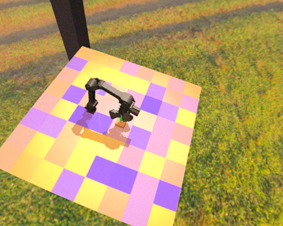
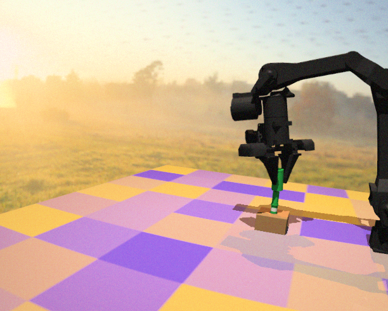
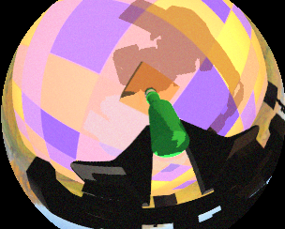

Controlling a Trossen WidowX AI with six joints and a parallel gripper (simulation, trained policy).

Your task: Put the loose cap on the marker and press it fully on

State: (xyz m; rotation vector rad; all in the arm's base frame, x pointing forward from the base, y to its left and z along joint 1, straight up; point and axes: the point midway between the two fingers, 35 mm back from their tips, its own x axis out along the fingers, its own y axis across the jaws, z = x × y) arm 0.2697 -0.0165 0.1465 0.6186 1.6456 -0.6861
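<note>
The white ring is 10 mm ahead of my gripper tip, 10 mm to the right of it and 60 mm below it. Round my gripper tip: holder block: 10 mm ahead, 10 mm to the right, 90 mm below; green cap: 10 mm ahead, 10 mm to the right, 10 mm above.
</note>
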